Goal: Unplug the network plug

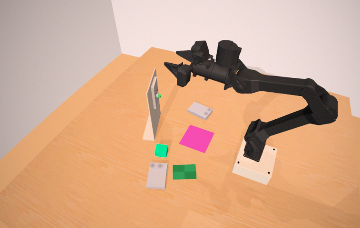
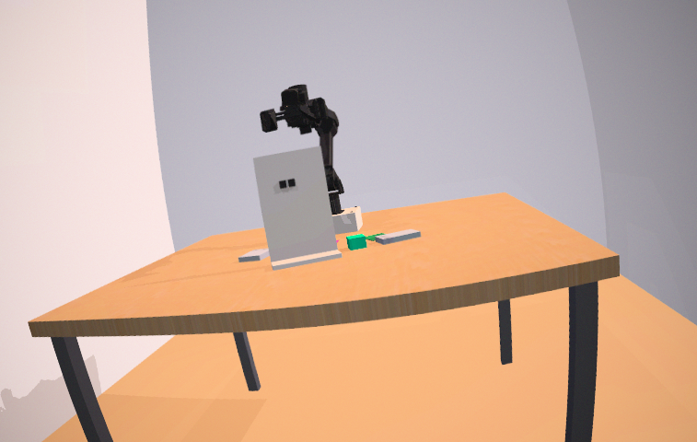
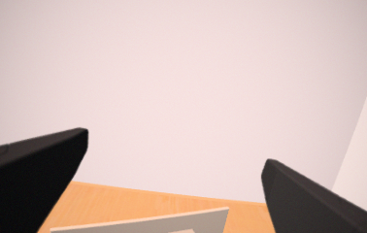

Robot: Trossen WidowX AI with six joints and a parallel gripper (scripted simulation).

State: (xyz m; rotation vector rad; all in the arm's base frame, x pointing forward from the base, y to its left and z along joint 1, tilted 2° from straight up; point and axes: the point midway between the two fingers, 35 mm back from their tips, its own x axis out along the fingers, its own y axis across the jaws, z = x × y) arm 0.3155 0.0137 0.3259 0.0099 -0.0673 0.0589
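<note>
The green plug is 19 cm below my gripper tip, 7 cm ahead of it and 1 cm to the left of it. Round my gripper tip: thin grey tab: 18 cm below, 7 cm ahead, 1 cm to the left; upright white panel: 26 cm below, 9 cm ahead, 1 cm to the left; bright green cube: 37 cm below, 13 cm to the left, 2 cm behind.
</note>
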